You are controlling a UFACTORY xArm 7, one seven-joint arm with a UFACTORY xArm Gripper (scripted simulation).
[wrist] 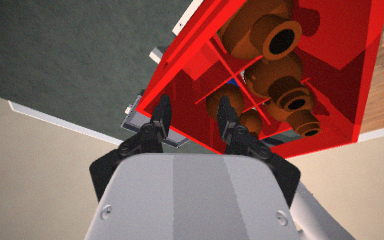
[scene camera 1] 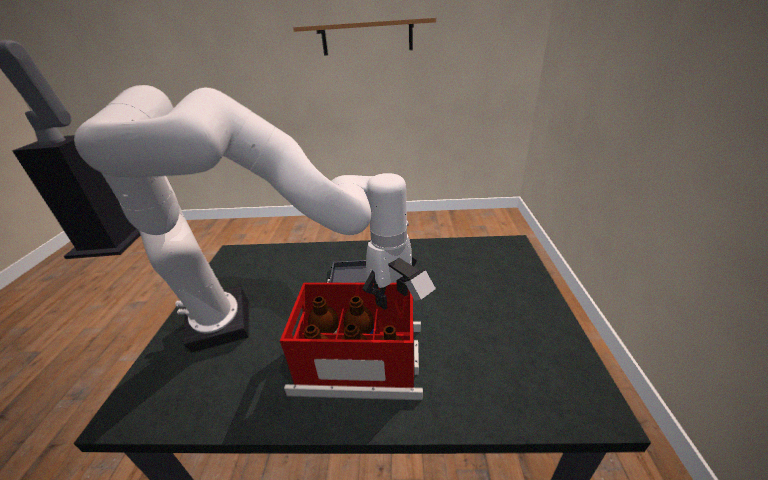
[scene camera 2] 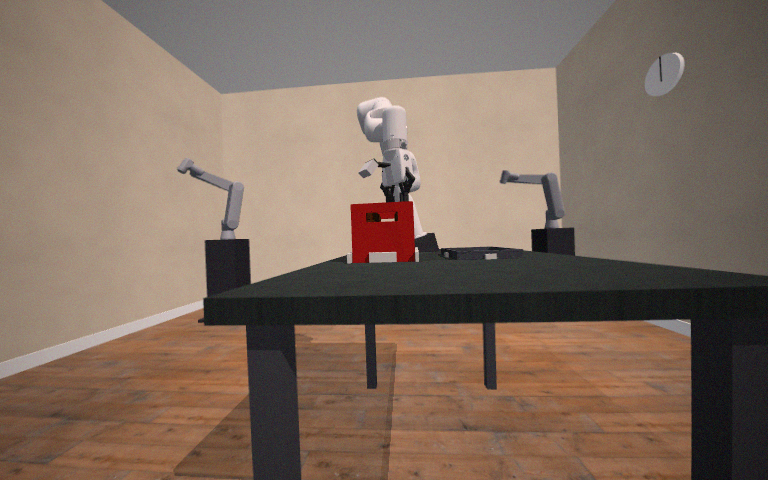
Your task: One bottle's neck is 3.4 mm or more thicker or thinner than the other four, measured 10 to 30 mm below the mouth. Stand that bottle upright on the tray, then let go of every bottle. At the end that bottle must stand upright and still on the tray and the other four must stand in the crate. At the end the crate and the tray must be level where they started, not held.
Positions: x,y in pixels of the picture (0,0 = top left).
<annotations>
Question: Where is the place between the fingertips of my gripper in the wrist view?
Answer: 194,104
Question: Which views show my gripper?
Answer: The wrist view, scene camera 1 and scene camera 2: all of them.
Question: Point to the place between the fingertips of my gripper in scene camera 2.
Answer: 397,207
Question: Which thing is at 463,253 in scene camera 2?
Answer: A tray.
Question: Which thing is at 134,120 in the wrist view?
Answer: A tray.
</annotations>
